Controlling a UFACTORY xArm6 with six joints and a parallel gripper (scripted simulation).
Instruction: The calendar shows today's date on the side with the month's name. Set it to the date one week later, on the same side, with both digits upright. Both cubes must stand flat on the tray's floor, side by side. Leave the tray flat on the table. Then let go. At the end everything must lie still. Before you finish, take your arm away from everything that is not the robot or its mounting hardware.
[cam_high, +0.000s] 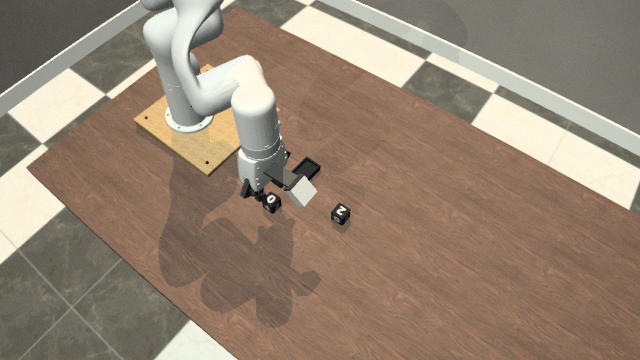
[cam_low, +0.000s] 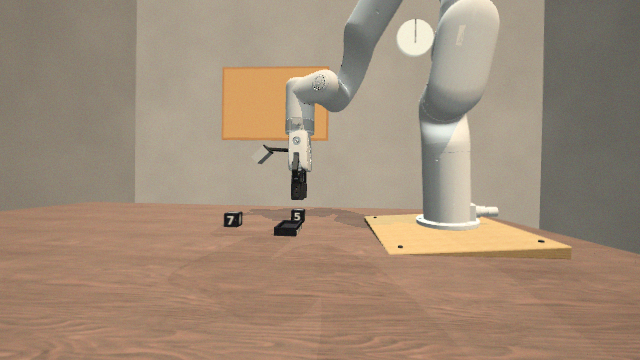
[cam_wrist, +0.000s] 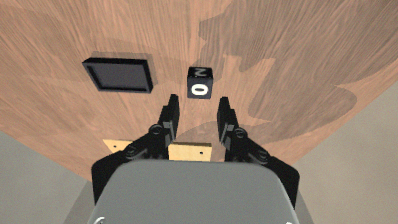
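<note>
Now: the black cube 60 mm below my hand. Round my hand: black tray (110 mm to the left, 70 mm below, 20 mm behind).
</note>
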